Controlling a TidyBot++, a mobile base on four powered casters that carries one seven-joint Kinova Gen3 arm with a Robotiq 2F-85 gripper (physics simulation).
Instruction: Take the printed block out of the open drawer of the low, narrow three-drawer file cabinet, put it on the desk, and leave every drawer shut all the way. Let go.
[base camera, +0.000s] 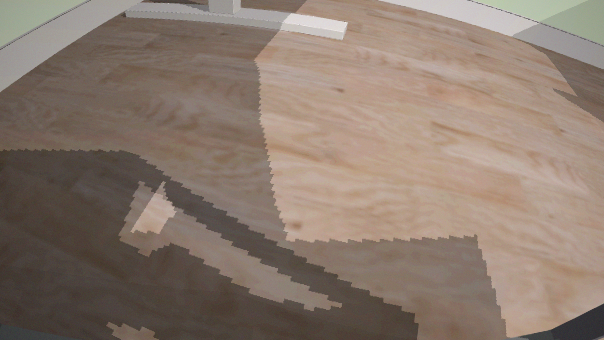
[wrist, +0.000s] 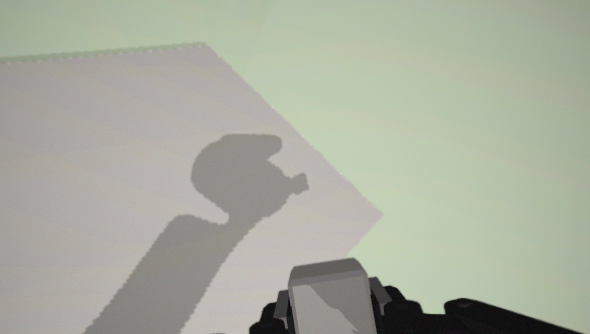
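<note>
In the wrist view my gripper (wrist: 330, 304) is shut on the printed block (wrist: 329, 293), a grey block that stands up between the black fingers at the bottom edge. The pale grey desk top (wrist: 141, 126) spreads below and ahead of it, with the arm's shadow falling across it. The block hangs above the desk near its right corner.
The base camera shows the wooden floor (base camera: 398, 140) and the desk's white foot bar (base camera: 309, 24) at the top edge, with a white skirting board (base camera: 43, 37) along the left wall. A green wall (wrist: 413, 108) stands behind the desk.
</note>
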